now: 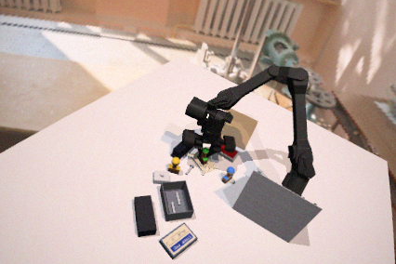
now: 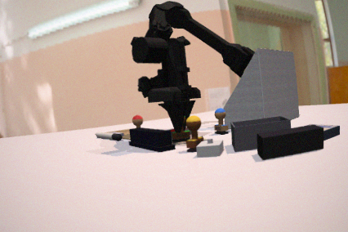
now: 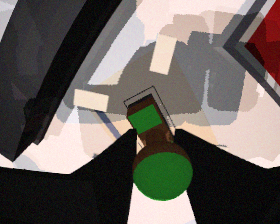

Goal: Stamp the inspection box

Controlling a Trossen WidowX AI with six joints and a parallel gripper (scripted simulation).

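Right now the cream card is 3 cm below my gripper tip and 1 cm behind it. The rest, counted from my gripper tip: black block 8 cm ahead, 1 cm below; then screw 7 cm to the left, 2 cm below; then green-knobbed stamp right at my gripper tip.
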